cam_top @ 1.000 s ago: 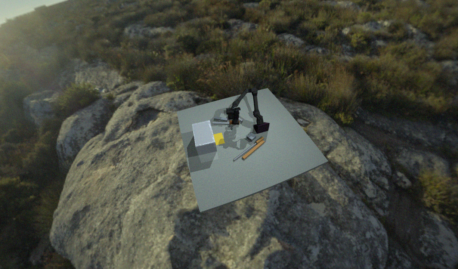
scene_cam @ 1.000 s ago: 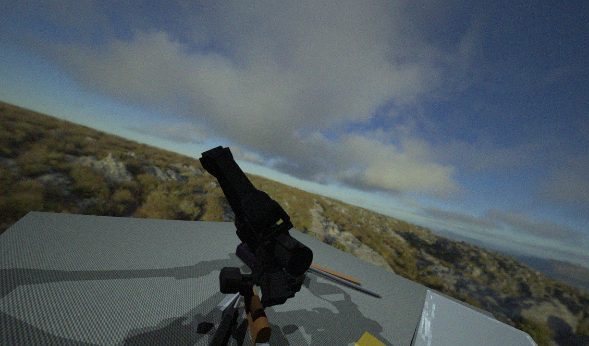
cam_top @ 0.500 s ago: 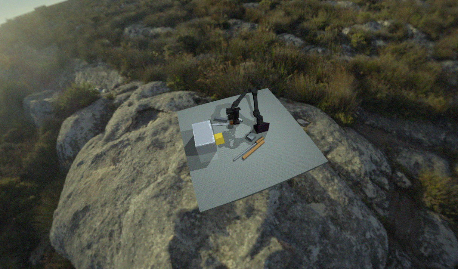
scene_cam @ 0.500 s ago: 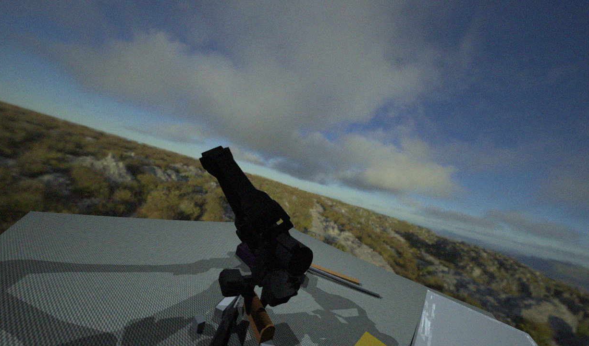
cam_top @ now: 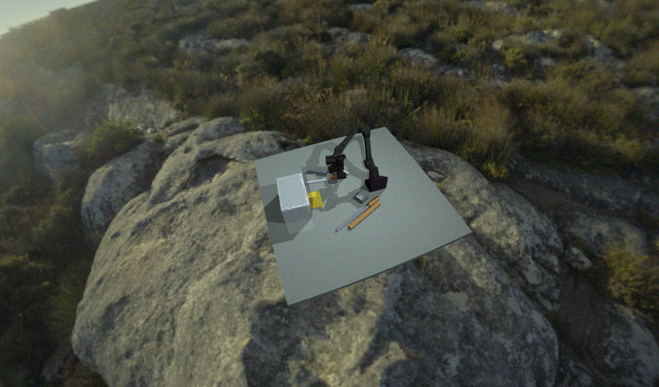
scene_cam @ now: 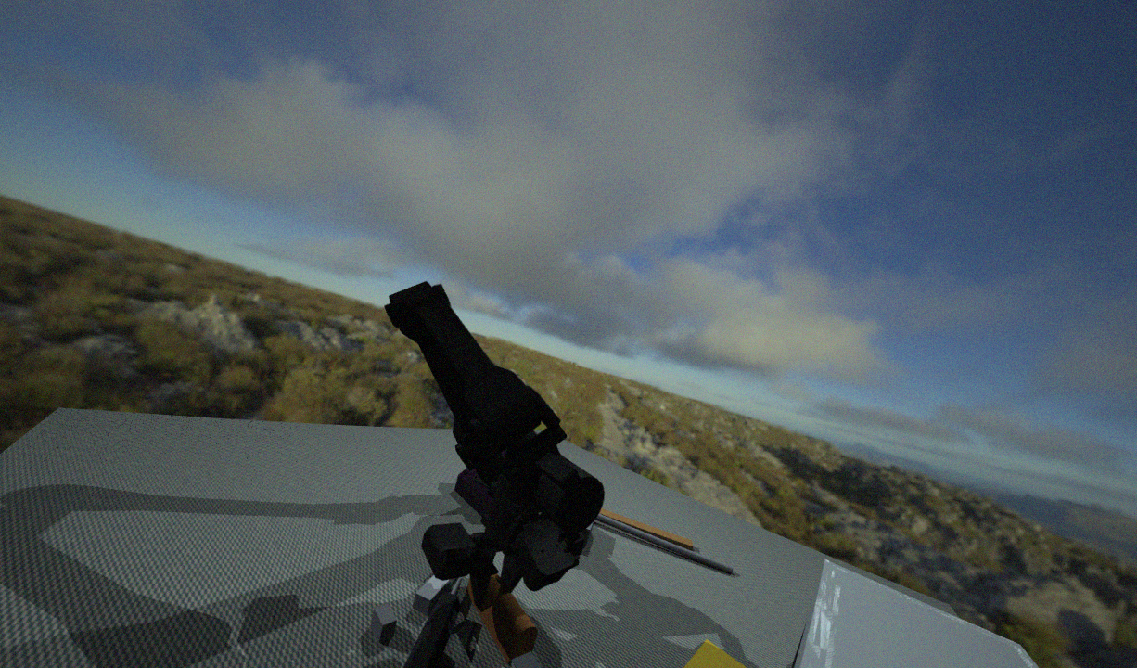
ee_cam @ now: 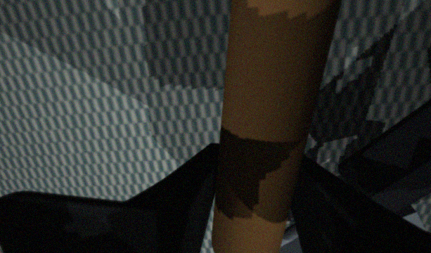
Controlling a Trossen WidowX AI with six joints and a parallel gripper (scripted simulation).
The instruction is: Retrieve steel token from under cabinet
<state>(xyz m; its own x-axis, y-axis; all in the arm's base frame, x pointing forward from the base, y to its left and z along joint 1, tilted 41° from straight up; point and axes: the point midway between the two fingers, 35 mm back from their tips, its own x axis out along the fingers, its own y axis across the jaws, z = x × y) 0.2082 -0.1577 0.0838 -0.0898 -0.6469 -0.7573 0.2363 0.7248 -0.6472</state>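
My gripper tip is now 6 cm past the grey bar and 3 cm to the left of it. Round my gripper tip: grey block 6 cm behind, 26 cm to the left, 1 cm above; small grey cube 4 cm behind, 12 cm to the right; wooden stick 1 cm behind, 40 cm to the left.
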